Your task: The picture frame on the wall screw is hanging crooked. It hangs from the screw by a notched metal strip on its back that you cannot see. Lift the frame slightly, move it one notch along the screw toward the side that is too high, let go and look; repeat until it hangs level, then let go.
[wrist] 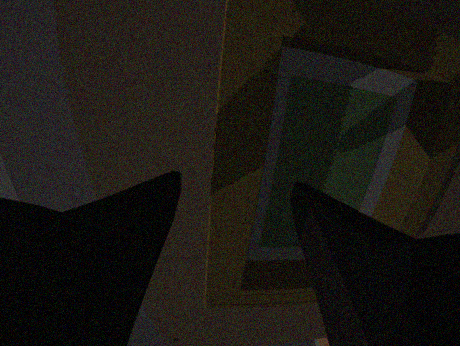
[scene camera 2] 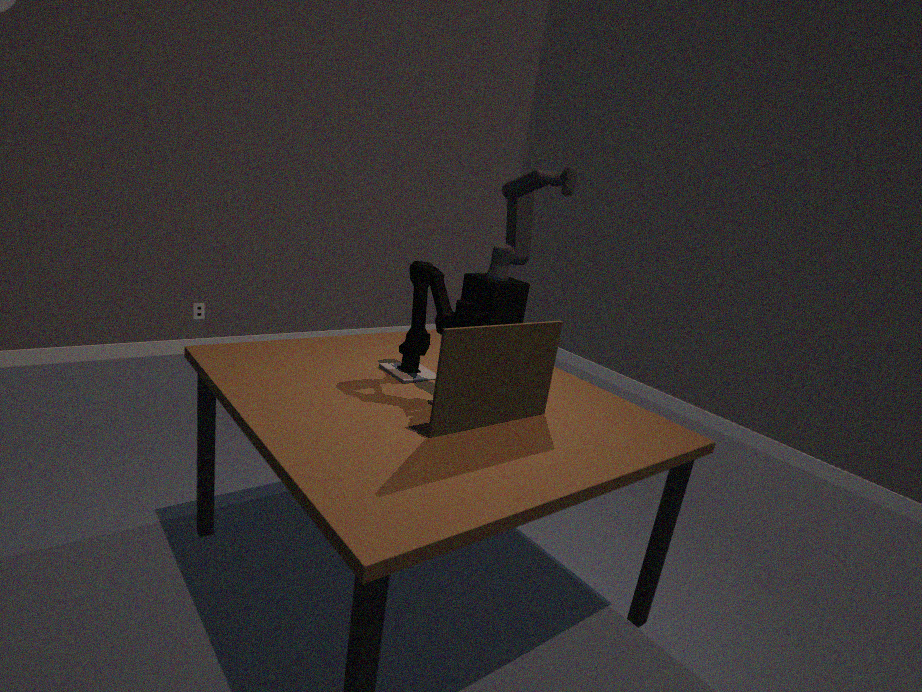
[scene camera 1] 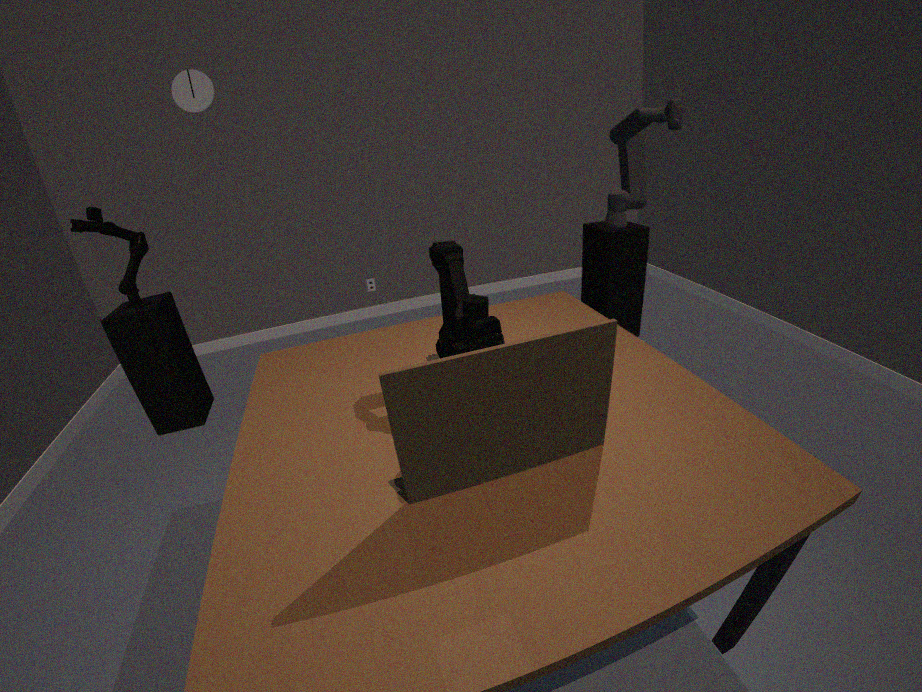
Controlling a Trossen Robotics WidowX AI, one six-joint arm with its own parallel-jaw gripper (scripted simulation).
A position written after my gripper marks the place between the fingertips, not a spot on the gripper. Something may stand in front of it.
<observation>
In view: my gripper (wrist: 237, 186) and a wall panel (scene camera 1: 459, 421).
The wall panel shows as well in scene camera 2 (scene camera 2: 486, 375).
</observation>
